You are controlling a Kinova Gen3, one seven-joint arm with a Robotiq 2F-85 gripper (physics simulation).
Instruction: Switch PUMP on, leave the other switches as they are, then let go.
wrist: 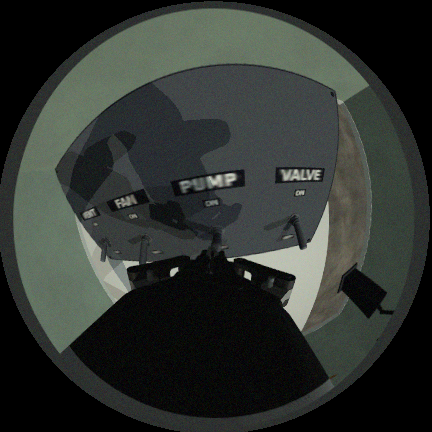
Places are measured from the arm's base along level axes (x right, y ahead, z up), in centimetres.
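Pixels of known places: gripper, fingertip midpoint: (212, 253).
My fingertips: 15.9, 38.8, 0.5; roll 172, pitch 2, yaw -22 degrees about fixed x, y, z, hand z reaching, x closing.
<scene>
Behind a point stands the place of what it marks, as x, y, z.
The dark grey panel (270, 120) {26.9, 51.2, 4.4} fills the upper middle of the wrist view. The PUMP label (208, 182) {18.6, 47.3, 1.6} is at its middle, with an ON mark below it. The PUMP switch (216, 239) {17.3, 41.0, 2.1} is a short lever directly in front of my fingertips; its lower end is partly hidden by them, and I cannot tell whether they touch. My gripper (212, 253) {15.9, 38.8, 0.5} is shut with nothing between its fingers. The VALVE switch (299, 234) {28.2, 37.0, 0.6} at the right points down, towards its OFF mark. The FAN switch (144, 249) {5.6, 42.0, 0.2} and the VENT switch (104, 251) {-6.2, 44.0, 0.3} at the left also point down.
The FAN switch stands left of my fingers and the VALVE switch right of them. A brown surface (345, 210) lies beyond the panel's right edge. A black box-shaped object (363, 292) stands at the lower right. Shadows of the arm fall across the panel's left and middle.
</scene>
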